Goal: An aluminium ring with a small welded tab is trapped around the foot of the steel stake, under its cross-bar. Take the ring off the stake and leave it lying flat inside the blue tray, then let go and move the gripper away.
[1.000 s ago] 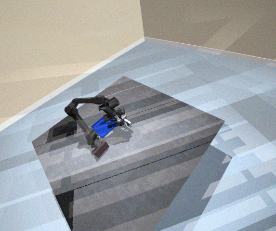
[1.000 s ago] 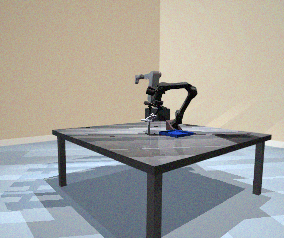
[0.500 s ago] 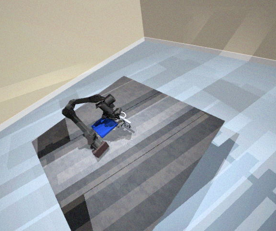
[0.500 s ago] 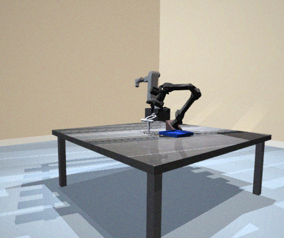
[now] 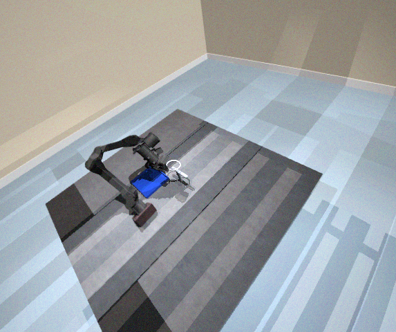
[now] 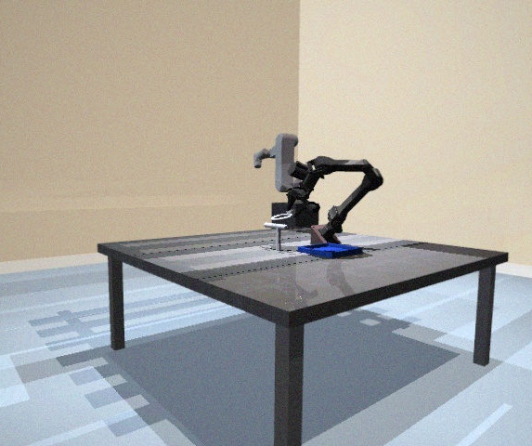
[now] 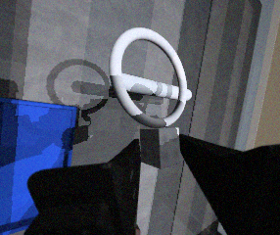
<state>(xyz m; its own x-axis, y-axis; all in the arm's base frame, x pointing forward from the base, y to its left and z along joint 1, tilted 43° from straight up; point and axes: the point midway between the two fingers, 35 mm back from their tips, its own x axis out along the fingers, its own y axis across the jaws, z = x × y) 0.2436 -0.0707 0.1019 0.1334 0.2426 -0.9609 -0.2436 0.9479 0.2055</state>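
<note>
My gripper tip is now 5 cm short of the aluminium ring and 1 cm above it. From my gripper tip the other things lie so: blue tray: 7 cm behind, 16 cm to the left, 14 cm below.
</note>
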